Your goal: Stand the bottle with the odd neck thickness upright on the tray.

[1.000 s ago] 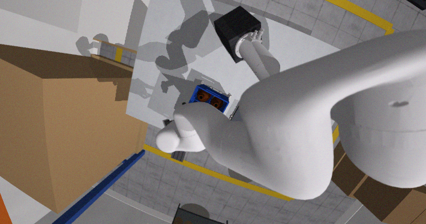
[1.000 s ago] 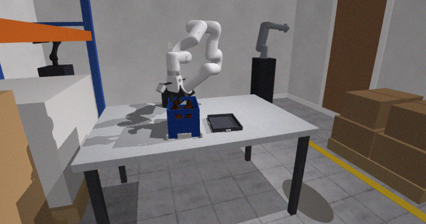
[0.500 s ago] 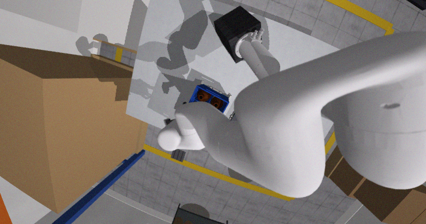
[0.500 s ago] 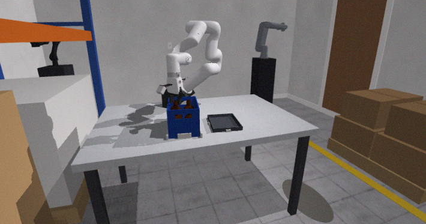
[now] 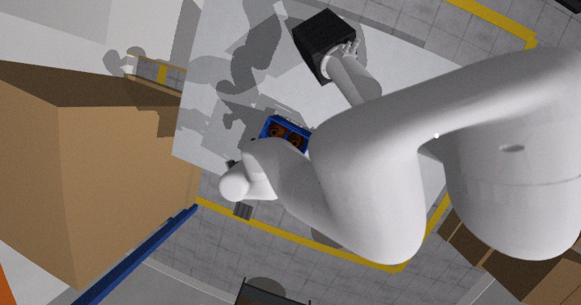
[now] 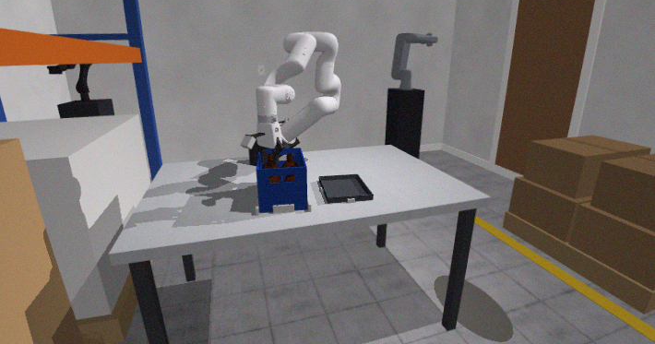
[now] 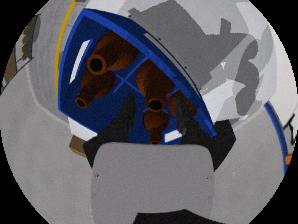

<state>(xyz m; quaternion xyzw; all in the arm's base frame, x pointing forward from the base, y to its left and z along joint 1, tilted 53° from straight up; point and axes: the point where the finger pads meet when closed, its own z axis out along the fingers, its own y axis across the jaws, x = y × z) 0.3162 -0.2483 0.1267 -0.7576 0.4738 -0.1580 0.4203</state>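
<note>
The blue crate is 4 cm to the left of my hand and 9 cm below it. From my hand the other things lie so: dark tray: 1 cm behind, 32 cm to the left, 16 cm below; then glass bottle: 9 cm behind, 8 cm below.
</note>
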